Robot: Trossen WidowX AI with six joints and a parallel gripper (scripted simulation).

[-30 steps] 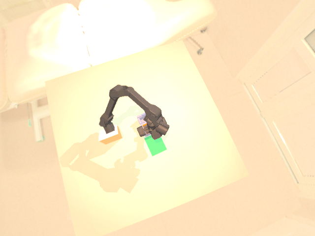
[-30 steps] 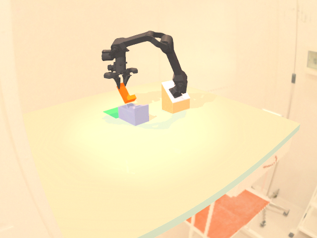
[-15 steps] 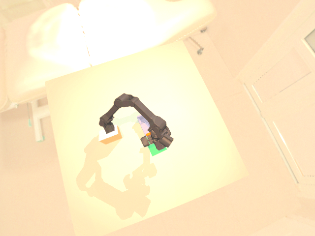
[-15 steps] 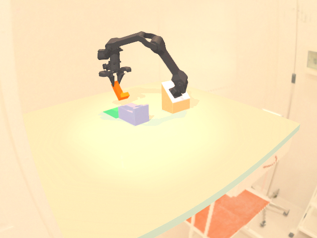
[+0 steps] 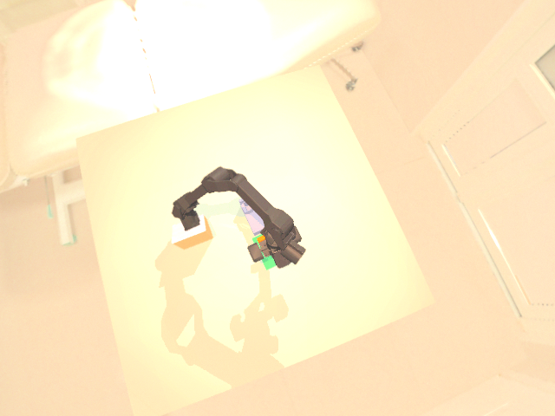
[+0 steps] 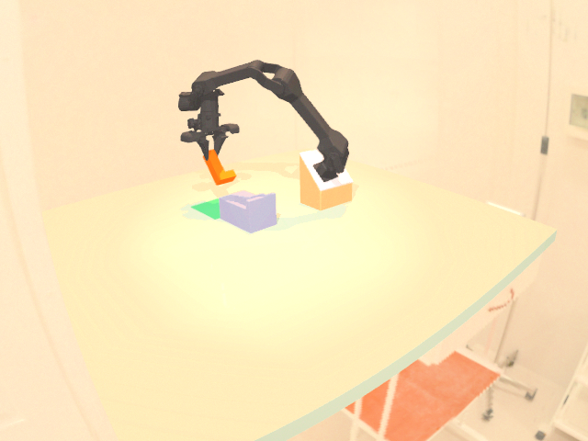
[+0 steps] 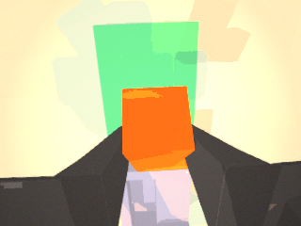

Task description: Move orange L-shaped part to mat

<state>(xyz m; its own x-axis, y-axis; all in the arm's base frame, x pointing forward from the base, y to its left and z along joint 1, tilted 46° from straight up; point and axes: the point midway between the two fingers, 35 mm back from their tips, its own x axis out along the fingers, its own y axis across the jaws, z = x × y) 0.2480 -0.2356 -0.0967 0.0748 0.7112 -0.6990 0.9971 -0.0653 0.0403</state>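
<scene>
Now: the green mat 20 mm to the left of my gripper tip and 170 mm below it. Round my gripper tip: orange L-shaped part: 10 mm behind, 30 mm to the left, 30 mm below.
</scene>
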